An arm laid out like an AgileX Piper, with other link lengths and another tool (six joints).
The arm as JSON. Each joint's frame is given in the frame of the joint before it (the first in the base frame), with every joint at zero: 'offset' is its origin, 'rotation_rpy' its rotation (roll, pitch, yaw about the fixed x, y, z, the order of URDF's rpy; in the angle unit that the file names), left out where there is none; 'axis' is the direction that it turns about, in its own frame. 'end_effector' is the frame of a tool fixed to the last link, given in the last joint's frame.
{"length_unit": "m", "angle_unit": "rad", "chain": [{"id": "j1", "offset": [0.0, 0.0, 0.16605], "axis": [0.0, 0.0, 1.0]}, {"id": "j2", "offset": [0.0, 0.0, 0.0], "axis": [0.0, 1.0, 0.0]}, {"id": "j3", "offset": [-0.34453, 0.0, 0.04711], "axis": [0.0, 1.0, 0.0]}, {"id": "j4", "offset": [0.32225, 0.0, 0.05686], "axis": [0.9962, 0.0, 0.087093]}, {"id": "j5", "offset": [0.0, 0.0, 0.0], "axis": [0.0, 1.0, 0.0]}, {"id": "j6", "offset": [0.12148, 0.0, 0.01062], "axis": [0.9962, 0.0, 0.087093]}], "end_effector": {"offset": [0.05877, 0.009, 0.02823], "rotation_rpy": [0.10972, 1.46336, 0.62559]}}
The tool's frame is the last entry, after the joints.
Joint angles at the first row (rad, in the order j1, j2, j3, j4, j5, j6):
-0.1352 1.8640 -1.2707 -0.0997 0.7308 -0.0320
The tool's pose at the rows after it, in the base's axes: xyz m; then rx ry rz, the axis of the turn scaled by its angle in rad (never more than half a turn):
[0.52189 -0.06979 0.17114 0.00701 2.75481 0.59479]
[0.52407 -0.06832 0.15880 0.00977 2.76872 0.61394]
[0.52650 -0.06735 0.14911 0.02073 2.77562 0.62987]
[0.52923 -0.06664 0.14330 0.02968 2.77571 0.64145]
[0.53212 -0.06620 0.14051 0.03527 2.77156 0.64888]
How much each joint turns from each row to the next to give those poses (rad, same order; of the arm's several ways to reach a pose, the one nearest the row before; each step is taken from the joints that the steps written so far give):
0.0000 0.0256 -0.0020 0.0132 -0.0063 -0.0228
0.0000 0.0269 -0.0042 0.0139 -0.0047 -0.0110
0.0000 0.0228 -0.0055 0.0115 -0.0048 -0.0023
0.0000 0.0161 -0.0066 0.0098 -0.0047 -0.0008
0.0000 0.0107 -0.0071 0.0076 -0.0043 -0.0006

